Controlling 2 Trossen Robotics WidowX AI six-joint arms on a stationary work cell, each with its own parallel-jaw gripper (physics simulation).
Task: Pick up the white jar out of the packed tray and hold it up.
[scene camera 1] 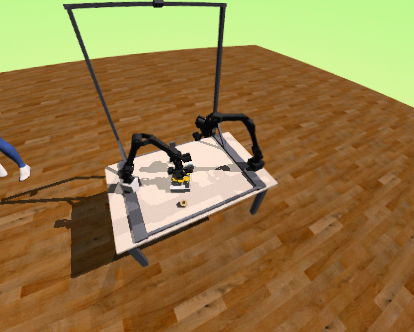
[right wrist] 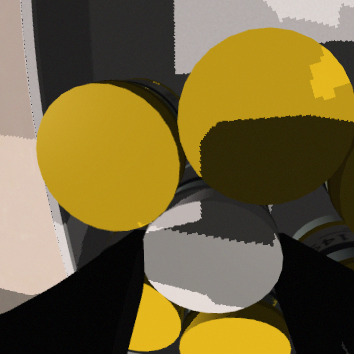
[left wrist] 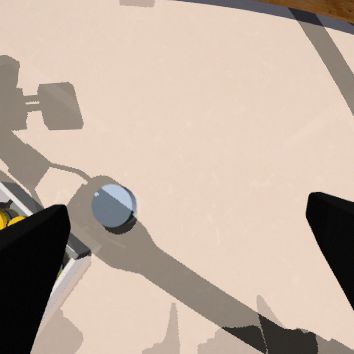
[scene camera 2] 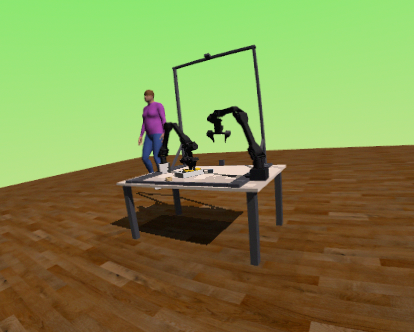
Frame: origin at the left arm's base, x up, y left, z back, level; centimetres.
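Seen in the pictures: left gripper, fingertip midpoint: (scene camera 1: 200,139) (left wrist: 189,210) (scene camera 2: 219,142); right gripper, fingertip midpoint: (right wrist: 208,243); left arm's base at its link origin: (scene camera 1: 256,160) (scene camera 2: 259,168); right arm's base at its link origin: (scene camera 1: 128,180) (scene camera 2: 163,163).
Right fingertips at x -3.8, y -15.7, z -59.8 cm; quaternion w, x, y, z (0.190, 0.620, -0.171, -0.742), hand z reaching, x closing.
Observation:
Offsets run from my right fingertips to a thing's middle.
The white jar @[dx -0.8, dy +0.1, dz -0.2 cm] (right wrist: 210,272) shows its pale round lid low in the right wrist view, among yellow-lidded jars (right wrist: 107,155) (left wrist: 4,219) in the packed tray @[dx -2.9, dy +1.7, dz -2.4 cm] (right wrist: 60,50) (scene camera 1: 180,189) (left wrist: 75,272). My right gripper (right wrist: 208,243) (scene camera 1: 180,173) (scene camera 2: 191,165) is shut on the white jar, with one finger against each side below the lid. The jar's lower part is hidden, and it still sits among its neighbours. My left gripper (left wrist: 189,210) (scene camera 2: 219,138) is open and empty, high above the table to the right of the tray in the scene views.
A blue-grey round item @[dx -2.1, dy -9.9, dz +11.0 cm] (left wrist: 113,205) stands beside the tray in the left wrist view. A small tan ring-like item @[dx -2.1, dy +21.1, dz -9.1 cm] (scene camera 1: 183,203) (scene camera 2: 169,178) lies in front of the tray. A white block @[dx +1.2, dy -10.3, dz -37.5 cm] (scene camera 1: 131,185) (scene camera 2: 163,168) is near the right arm's base. A dark overhead frame (scene camera 1: 219,65) spans the table.

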